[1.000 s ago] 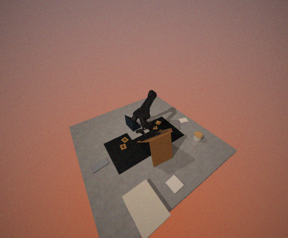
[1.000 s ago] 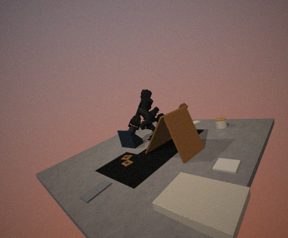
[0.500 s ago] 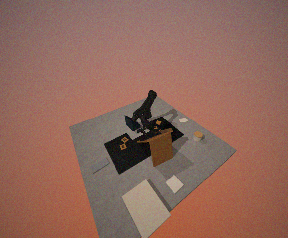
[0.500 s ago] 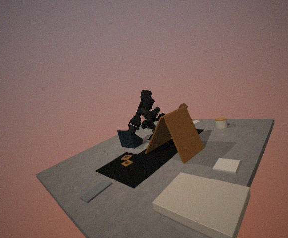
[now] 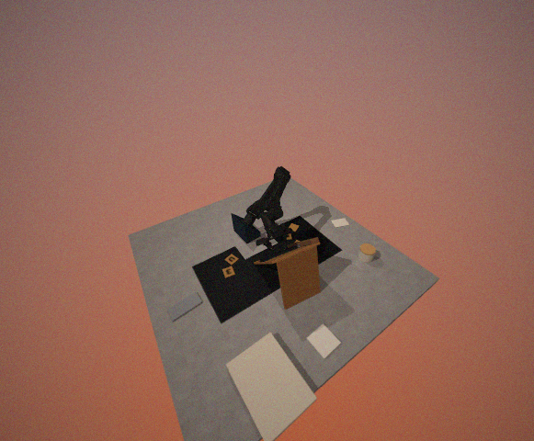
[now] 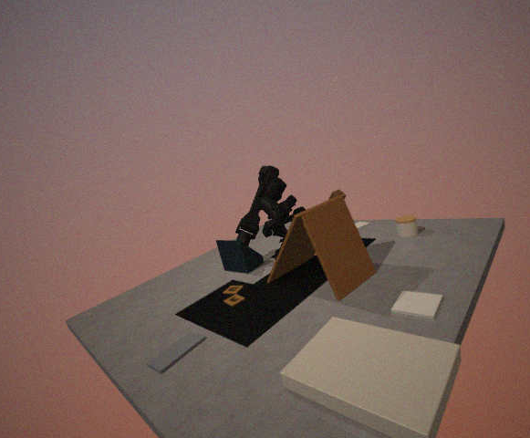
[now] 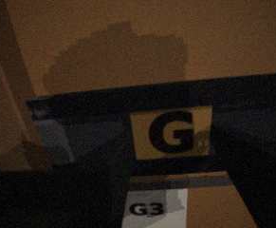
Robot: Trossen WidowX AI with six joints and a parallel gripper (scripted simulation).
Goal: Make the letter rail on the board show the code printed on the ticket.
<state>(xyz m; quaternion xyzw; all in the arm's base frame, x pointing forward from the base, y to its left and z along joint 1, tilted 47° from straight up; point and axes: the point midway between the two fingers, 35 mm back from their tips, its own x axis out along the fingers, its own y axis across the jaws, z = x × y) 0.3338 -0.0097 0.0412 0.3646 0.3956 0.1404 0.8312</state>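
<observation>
Right now my gripper tip is 60 mm past the white ticket, 30 mm to the right of it and 70 mm above it. From my gripper tip the other things lie so: lidded cream jar 160 mm ahead, 460 mm to the left, 120 mm below; then white pad 390 mm ahead, 30 mm to the right, 150 mm below; then black mat 150 mm behind, 10 mm to the right, 150 mm below.
</observation>
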